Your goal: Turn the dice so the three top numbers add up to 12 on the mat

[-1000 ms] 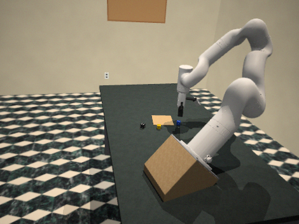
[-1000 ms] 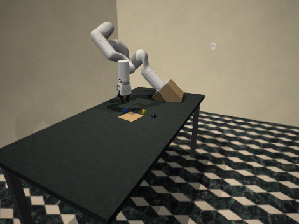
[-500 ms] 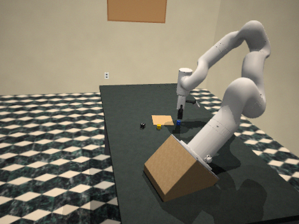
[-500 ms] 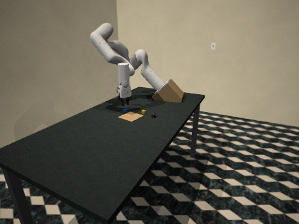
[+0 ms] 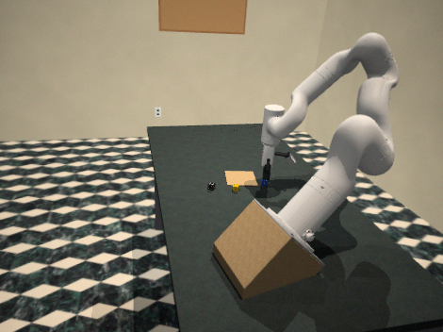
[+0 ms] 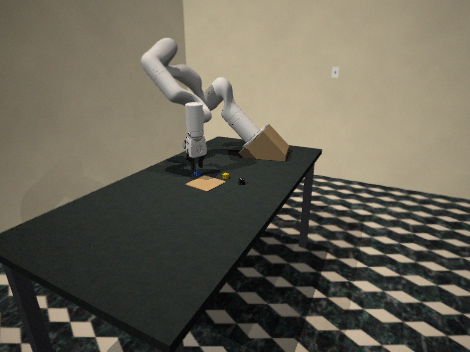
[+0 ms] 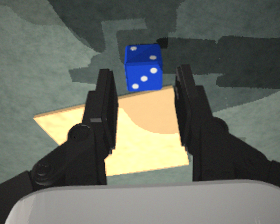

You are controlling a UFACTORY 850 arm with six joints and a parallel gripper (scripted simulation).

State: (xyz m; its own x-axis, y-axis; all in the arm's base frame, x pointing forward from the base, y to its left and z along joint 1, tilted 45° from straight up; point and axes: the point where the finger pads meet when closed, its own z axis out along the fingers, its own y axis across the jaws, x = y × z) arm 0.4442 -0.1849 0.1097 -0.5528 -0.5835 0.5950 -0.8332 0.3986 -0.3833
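Right now the blue die is 4 cm below my hand. The rest, counted from my hand: tan mat 9 cm ahead, 8 cm to the left, 5 cm below; black die 5 cm ahead, 25 cm to the left, 4 cm below; yellow die 16 cm to the left, 4 cm below.
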